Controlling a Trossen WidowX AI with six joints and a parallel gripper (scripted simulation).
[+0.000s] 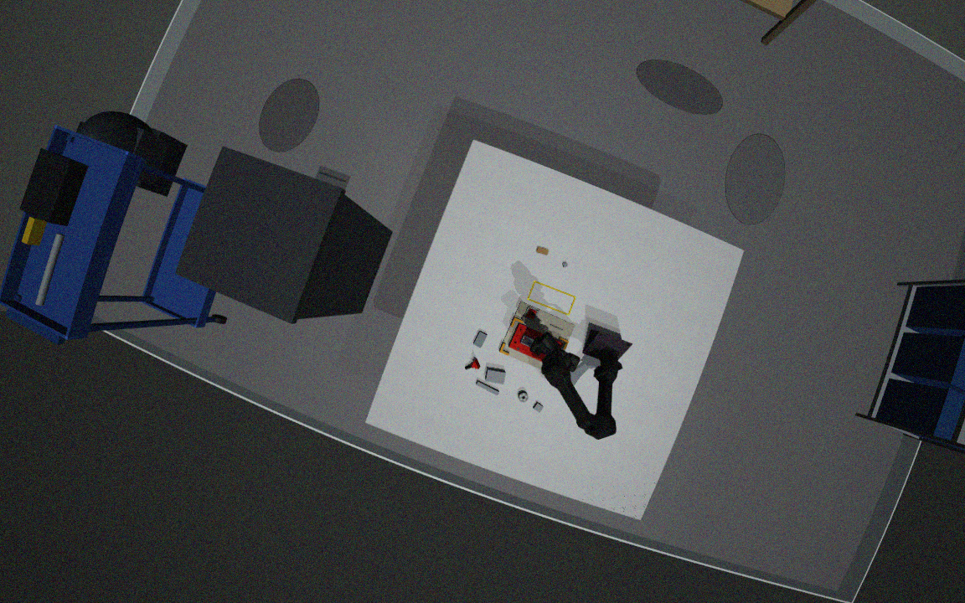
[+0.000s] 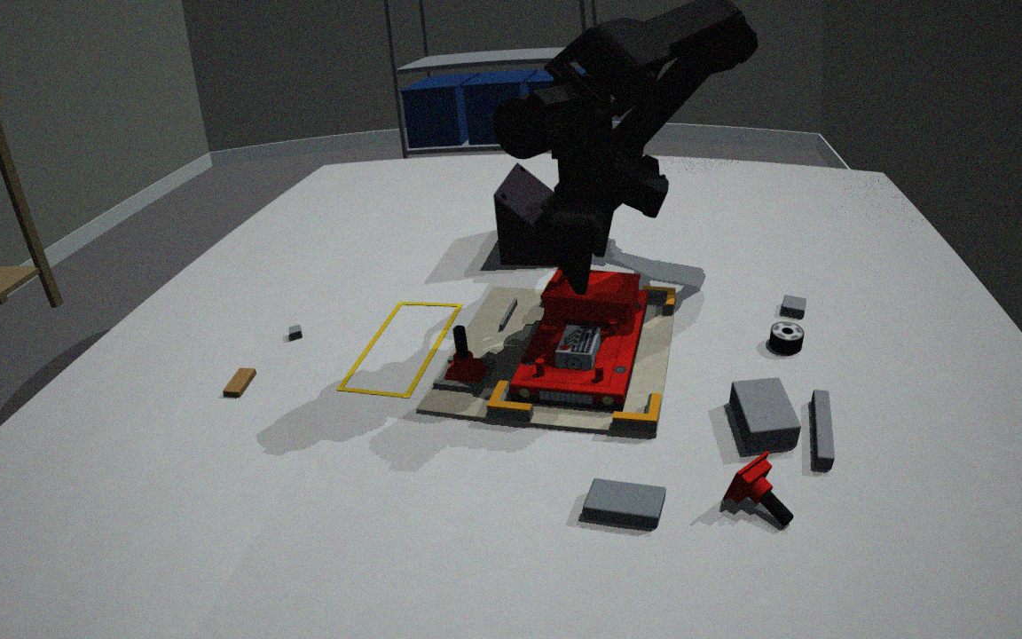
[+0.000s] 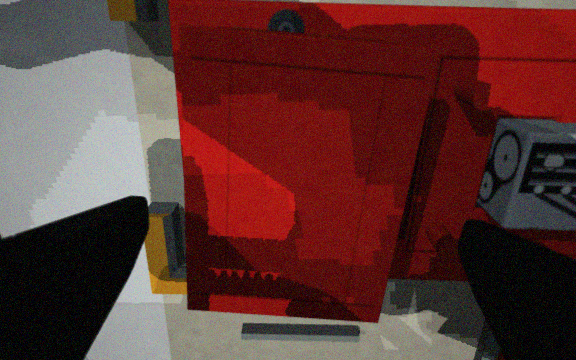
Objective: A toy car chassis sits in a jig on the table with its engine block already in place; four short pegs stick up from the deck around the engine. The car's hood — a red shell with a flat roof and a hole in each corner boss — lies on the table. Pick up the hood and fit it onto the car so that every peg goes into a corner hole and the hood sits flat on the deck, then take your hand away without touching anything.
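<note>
The red hood is 2 cm below my gripper tip. The rest, counted from my gripper tip: grey engine block (10 cm ahead, 1 cm to the left, 4 cm below); grey bar (16 cm ahead, 25 cm to the left, 6 cm below); black wheel (1 cm ahead, 23 cm to the left, 5 cm below).
</note>
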